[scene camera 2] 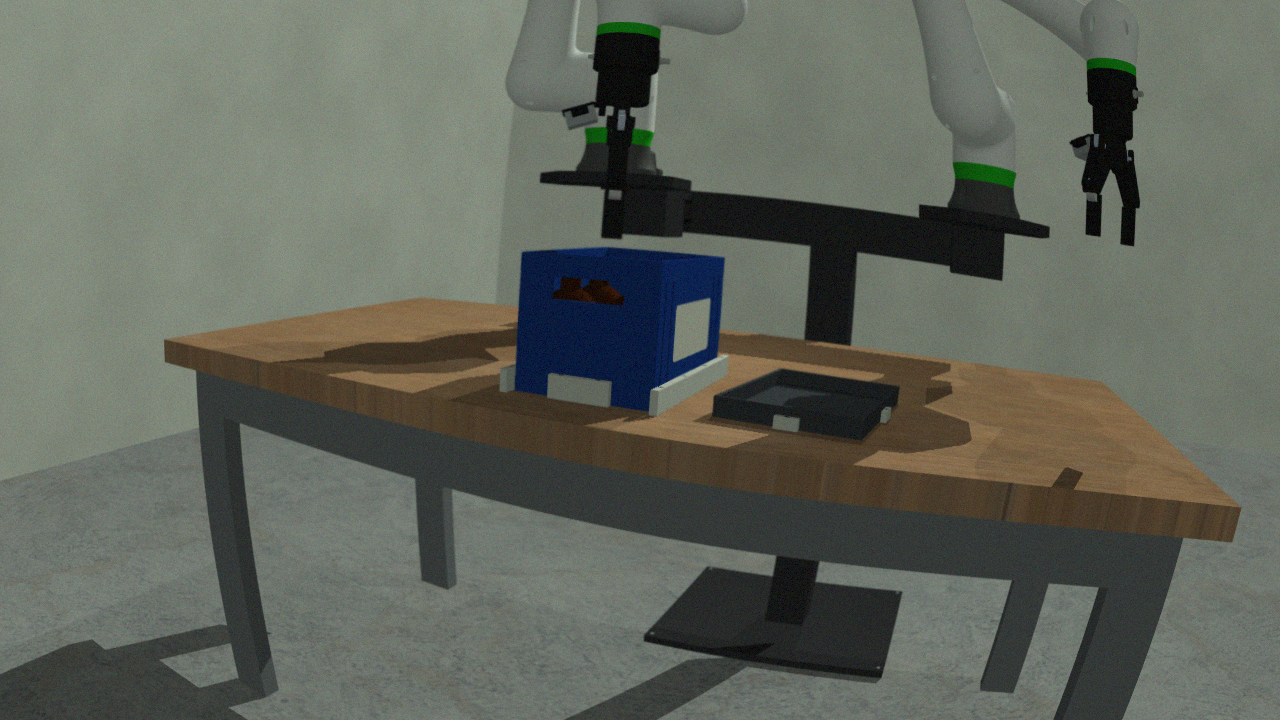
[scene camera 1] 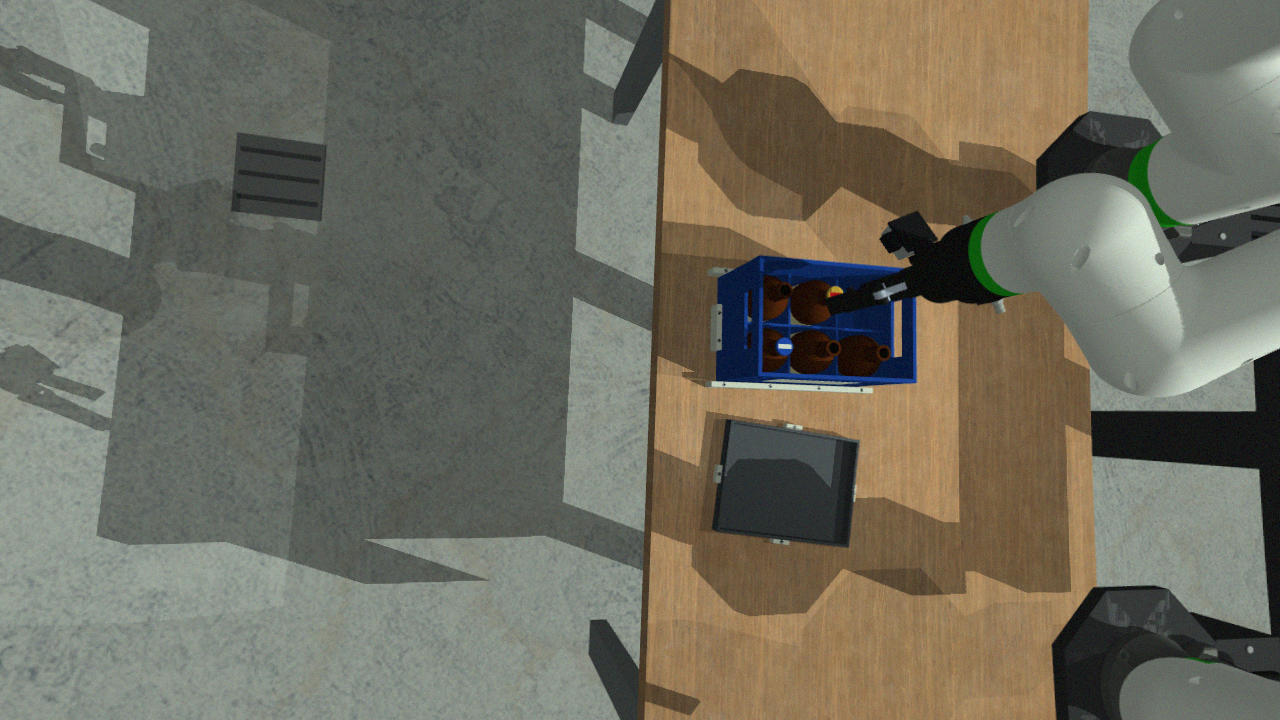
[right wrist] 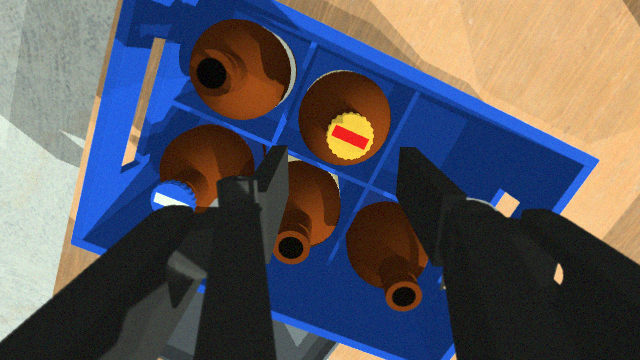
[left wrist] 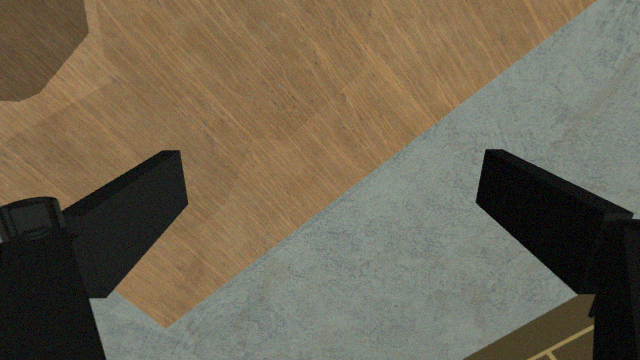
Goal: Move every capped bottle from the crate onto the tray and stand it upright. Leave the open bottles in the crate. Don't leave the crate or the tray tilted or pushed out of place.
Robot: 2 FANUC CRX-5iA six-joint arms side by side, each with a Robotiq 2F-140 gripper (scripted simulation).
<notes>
In view: the left gripper (scene camera 2: 1110,240), the right gripper (scene camera 2: 611,237), a blue crate (scene camera 2: 669,325), a dark tray (scene camera 1: 779,483), a yellow-capped bottle (scene camera 1: 808,307) and a blue-capped bottle (scene camera 1: 776,348).
The blue crate shows as well in scene camera 1 (scene camera 1: 734,363) and in the right wrist view (right wrist: 486,152). The dark tray shows as well in scene camera 2 (scene camera 2: 771,394). The yellow-capped bottle is seen too in the right wrist view (right wrist: 334,117). The left wrist view misses the blue crate: it is out of frame. The left wrist view does not show the dark tray: it is out of frame.
</notes>
